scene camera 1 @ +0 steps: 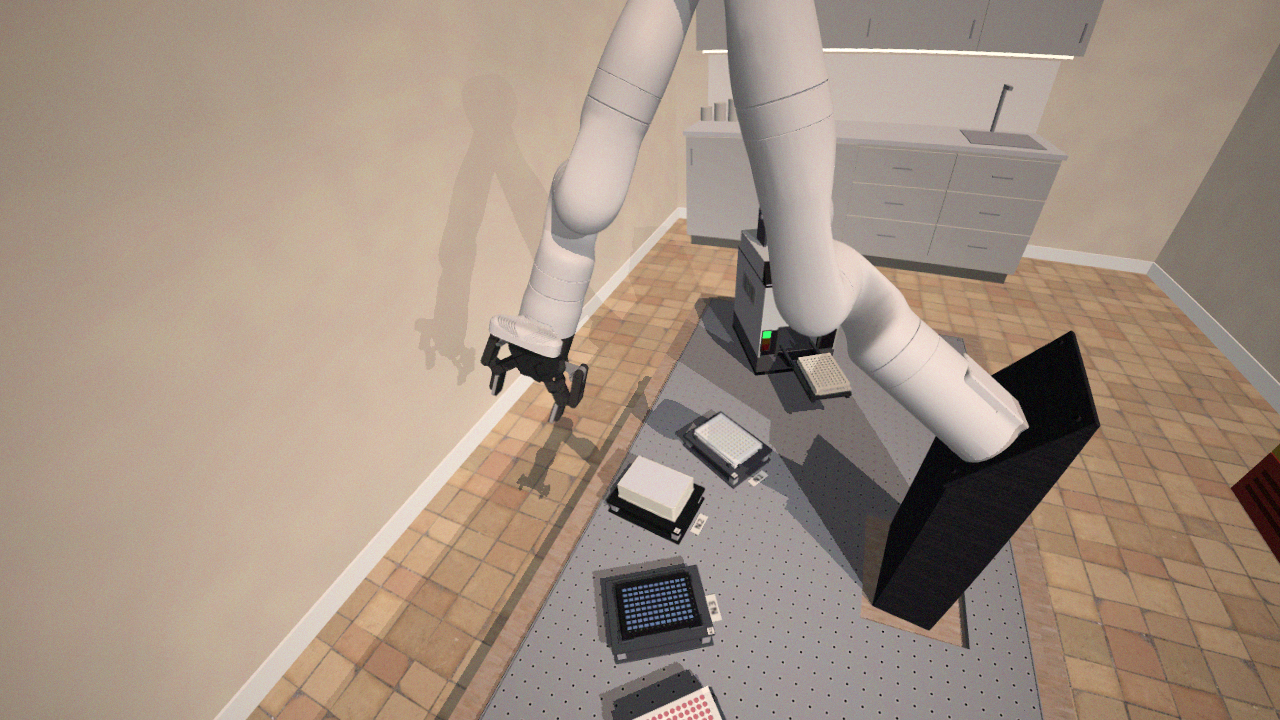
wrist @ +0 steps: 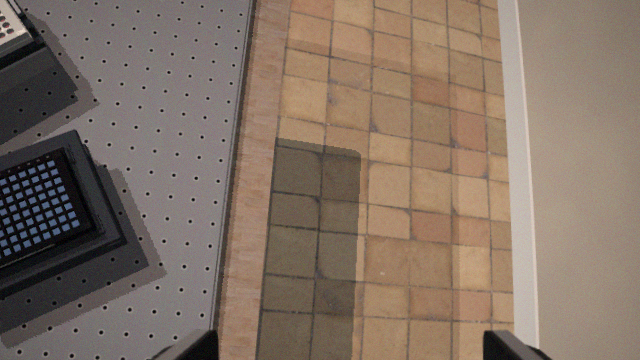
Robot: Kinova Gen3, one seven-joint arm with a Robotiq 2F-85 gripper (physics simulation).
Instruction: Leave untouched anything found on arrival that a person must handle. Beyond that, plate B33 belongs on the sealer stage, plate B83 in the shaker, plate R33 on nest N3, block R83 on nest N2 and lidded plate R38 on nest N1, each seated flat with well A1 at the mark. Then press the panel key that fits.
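Places are measured from the arm's base along level axes (x ahead, y left, z up), in centimetres.
Pixels of known places: gripper, fingertip midpoint: [scene camera 1: 524, 406]; arm's base, link origin: [scene camera 1: 989, 433].
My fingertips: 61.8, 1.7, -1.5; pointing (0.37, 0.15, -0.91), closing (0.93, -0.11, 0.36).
For each thing: its middle in the pictures, then the offset to it from my fingertips, as dx, dy, dz. "pt": a spot on its surface instead. Level surfaces: height alone.
- black plate with blue wells, body centre: [wrist: 11, 215] [scene camera 1: 657, 604] -20.3, +11.2, -31.4
- dark nest, surface spot: [wrist: 80, 165] [scene camera 1: 615, 628] pt -14.4, +16.0, -32.2
- tall white block, body centre: [scene camera 1: 655, 487] -15.9, -11.6, -31.2
- low white plate, body centre: [scene camera 1: 727, 437] -29.2, -28.0, -32.2
- beige plate, body centre: [scene camera 1: 823, 373] -50.6, -46.8, -26.7
- machine, body centre: [scene camera 1: 788, 277] -42.1, -71.7, -14.4
- plate with reddish wells, surface spot: [wrist: 9, 26] pt -20.9, +29.8, -29.6
- perforated board, surface height: dz -37.2
My open, empty gripper [scene camera 1: 526, 402] [wrist: 350, 345] hangs beyond the board's left edge, over the floor near the wall. A black plate with blue wells [scene camera 1: 657, 601] [wrist: 37, 207] sits in a dark nest [scene camera 1: 617, 646] [wrist: 80, 165]. Behind it, a tall white block [scene camera 1: 657, 488] sits on a black nest. A low white plate [scene camera 1: 732, 438] sits on a dark nest farther back. A beige plate [scene camera 1: 824, 374] rests on the tray of a machine [scene camera 1: 754, 304]. A plate with reddish wells [scene camera 1: 687, 707] [wrist: 9, 26] is cut off at the view edge. Plate labels are unreadable.
The arm's base stands on a tall black pedestal [scene camera 1: 993, 501] at the right of the perforated board [scene camera 1: 805, 626] [wrist: 165, 125]. A green light [scene camera 1: 767, 334] shows on the machine's front; the arm partly hides the machine. The wall [scene camera 1: 268, 223] [wrist: 585, 175] is beyond the gripper.
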